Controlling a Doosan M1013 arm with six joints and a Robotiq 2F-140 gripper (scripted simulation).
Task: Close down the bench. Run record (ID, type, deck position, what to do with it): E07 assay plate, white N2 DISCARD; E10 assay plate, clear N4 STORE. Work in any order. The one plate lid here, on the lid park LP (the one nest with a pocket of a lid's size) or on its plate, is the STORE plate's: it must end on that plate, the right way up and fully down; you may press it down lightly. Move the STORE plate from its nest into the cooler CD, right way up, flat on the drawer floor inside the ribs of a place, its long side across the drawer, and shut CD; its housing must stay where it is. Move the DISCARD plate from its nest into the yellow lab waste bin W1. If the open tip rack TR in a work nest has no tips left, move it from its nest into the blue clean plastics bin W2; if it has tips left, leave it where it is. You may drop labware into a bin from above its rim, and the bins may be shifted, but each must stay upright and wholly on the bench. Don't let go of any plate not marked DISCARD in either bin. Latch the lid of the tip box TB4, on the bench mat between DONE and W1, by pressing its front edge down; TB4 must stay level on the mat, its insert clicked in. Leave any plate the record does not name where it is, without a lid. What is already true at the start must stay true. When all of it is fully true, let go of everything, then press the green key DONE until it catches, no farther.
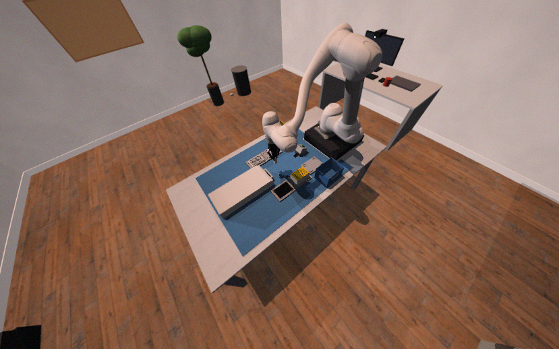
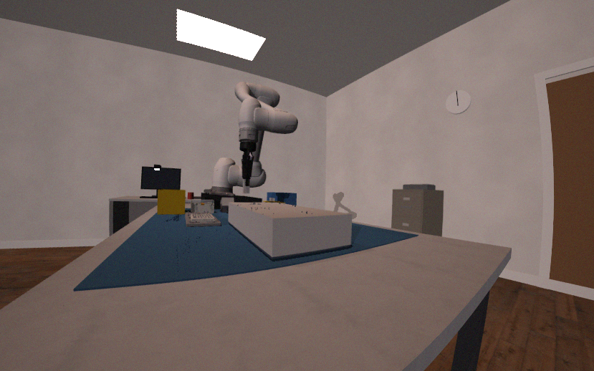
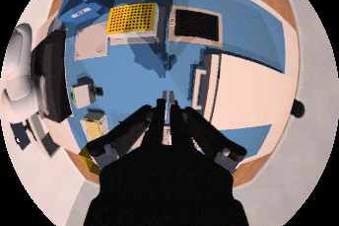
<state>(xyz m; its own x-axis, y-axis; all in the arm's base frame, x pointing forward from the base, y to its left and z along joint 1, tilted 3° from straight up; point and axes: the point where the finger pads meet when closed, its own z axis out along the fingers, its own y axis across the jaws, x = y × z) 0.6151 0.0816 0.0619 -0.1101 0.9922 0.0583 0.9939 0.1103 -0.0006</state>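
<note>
Right now my hand is 190 mm to the left of the white gridded plate, 130 mm above it and 100 mm short of it. From my hand the other things lie so: yellow-topped tip rack: 160 mm to the left, 130 mm behind, 100 mm below; then label N2: 200 mm to the right, 140 mm below, 20 mm ahead; then black plate: 200 mm to the left, 130 mm below, 50 mm ahead.
</note>
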